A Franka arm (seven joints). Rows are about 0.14 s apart.
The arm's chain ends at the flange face. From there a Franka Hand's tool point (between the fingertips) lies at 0.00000 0.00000 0.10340 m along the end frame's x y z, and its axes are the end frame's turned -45 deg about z.
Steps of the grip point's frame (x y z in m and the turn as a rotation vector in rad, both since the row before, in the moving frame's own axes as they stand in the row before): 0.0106 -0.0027 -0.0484 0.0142 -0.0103 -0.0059; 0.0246 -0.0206 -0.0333 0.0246 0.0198 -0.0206; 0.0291 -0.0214 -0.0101 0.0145 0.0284 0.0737
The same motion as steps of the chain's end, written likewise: 0.0074 -0.0091 -0.0484 0.0028 -0.0173 -0.0059; 0.0032 -0.0287 -0.0332 0.0314 -0.0034 -0.0206; 0.0043 -0.0326 -0.0100 0.0303 0.0098 0.0737
